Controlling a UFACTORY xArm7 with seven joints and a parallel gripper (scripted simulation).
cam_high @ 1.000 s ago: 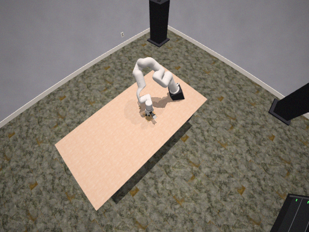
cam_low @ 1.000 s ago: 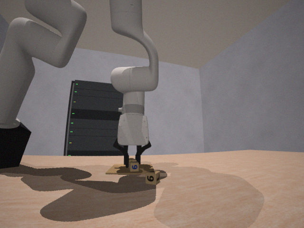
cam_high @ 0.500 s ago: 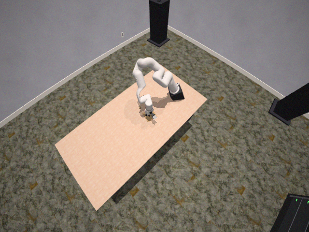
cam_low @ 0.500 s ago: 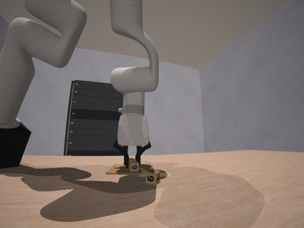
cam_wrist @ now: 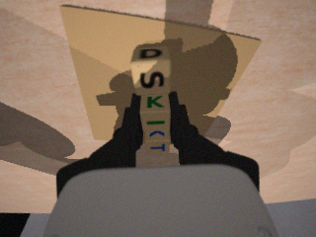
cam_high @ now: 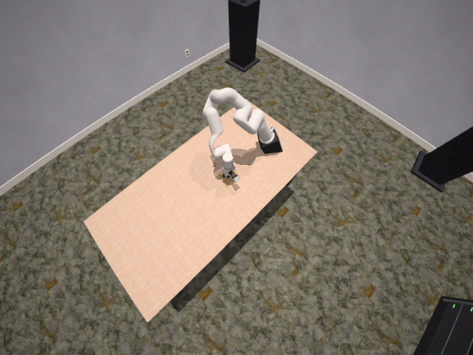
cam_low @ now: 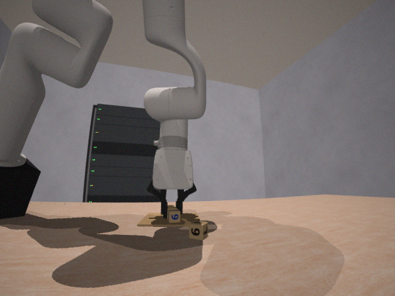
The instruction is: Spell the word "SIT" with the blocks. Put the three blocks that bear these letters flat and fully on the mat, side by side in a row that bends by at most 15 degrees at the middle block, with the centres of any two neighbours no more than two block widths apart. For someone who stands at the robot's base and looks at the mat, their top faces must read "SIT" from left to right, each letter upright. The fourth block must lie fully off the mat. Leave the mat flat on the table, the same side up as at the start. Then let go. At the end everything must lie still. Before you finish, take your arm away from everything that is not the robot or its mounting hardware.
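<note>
Right now the wooden block is 1 cm below my hand. Round my hand: tan mat: 2 cm below.
</note>
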